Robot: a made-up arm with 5 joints.
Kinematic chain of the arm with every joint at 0, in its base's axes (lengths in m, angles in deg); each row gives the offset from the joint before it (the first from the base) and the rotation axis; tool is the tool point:
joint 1: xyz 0 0 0.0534 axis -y
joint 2: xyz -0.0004 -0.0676 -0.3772 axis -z
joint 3: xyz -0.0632 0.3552 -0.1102 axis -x
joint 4: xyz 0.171 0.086 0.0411 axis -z
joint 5: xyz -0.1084 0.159 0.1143 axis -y
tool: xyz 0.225 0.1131 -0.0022
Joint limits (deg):
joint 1: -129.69..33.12
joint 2: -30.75..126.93
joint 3: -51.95..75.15
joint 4: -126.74..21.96
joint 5: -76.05..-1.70
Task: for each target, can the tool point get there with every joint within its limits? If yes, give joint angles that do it. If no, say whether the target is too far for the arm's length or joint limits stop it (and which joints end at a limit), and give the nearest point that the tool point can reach.
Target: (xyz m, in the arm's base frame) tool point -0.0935 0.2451 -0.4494
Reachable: yes | joints 2.78 5.23 62.18 -107.05 -67.31
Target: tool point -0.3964 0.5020 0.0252
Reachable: yes | joints -111.87 26.57 -38.12 -49.71 -60.27
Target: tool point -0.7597 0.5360 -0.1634
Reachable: yes | joints -88.10 7.67 58.83 -20.82 -17.58
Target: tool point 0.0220 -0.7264 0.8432
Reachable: no: joint limits stop it (at a limit: joint 1, joint 2, joint 5) | nearest point 0.3095 -0.4818 0.1309 | short by 0.806 m
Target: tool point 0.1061 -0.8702 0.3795
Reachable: no: joint limits stop it (at a limit: joint 1, joint 2, joint 5) | nearest point 0.2998 -0.5848 0.0655 | short by 0.466 m
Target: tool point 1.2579 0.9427 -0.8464
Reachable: no: too far | nearest point 0.6948 0.4818 -0.4527 | short by 0.827 m
